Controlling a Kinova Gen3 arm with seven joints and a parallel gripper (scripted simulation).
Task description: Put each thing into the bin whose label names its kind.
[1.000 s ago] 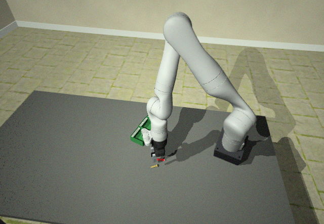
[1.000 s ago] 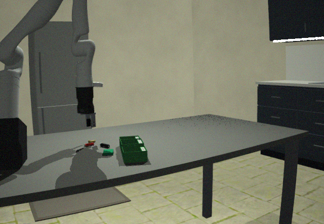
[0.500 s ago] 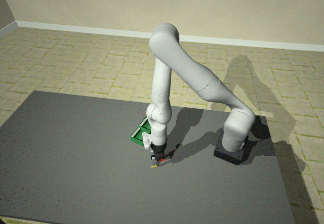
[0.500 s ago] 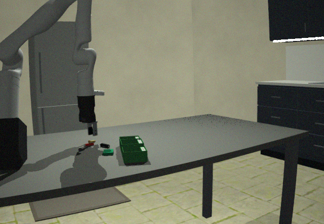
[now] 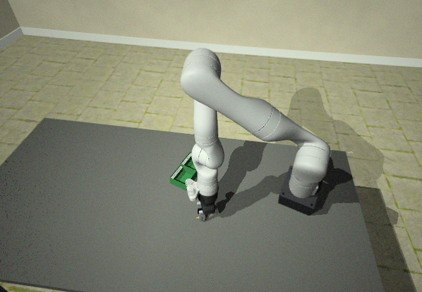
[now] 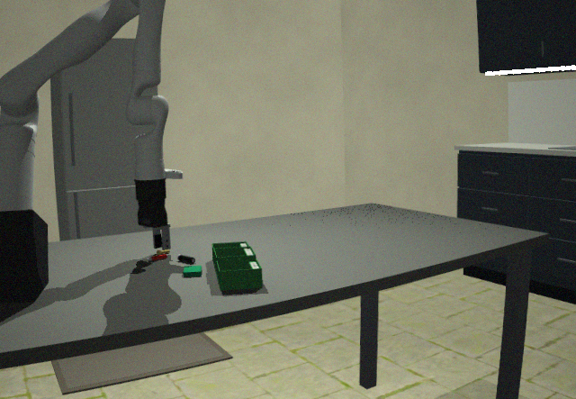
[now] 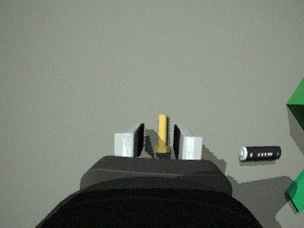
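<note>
Right now the brass bolt is 10 mm to the right of my hand and 30 mm below it. From my hand the other things lie so: red cylinder: 20 mm behind, 50 mm to the right, 30 mm below; green block: 10 mm ahead, 210 mm to the right, 30 mm below; black battery: 30 mm ahead, 110 mm to the right, 20 mm below.
</note>
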